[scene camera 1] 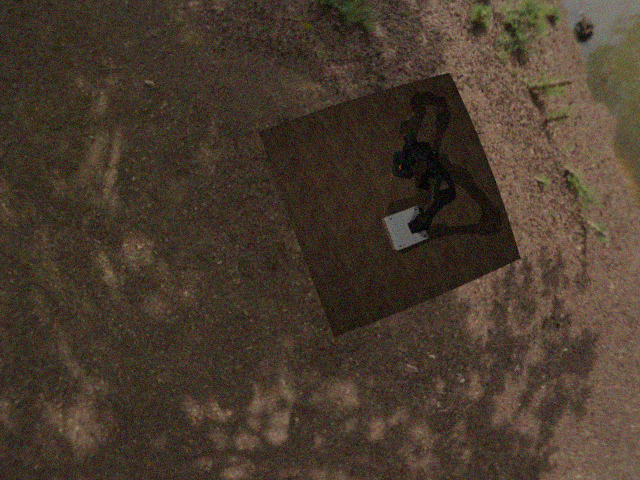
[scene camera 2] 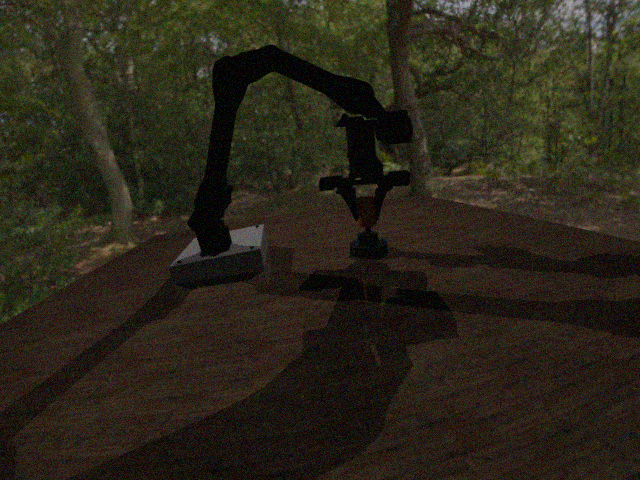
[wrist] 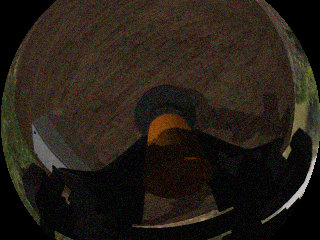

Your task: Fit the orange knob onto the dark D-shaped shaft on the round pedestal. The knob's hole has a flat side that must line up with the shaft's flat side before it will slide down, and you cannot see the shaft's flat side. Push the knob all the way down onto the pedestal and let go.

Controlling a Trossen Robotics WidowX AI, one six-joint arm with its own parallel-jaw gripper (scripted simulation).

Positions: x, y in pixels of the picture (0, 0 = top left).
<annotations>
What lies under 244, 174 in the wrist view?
The gripper.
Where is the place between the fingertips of the gripper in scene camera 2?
At 367, 220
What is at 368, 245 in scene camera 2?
A dark round pedestal.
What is the gripper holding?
An orange knob.
</annotations>
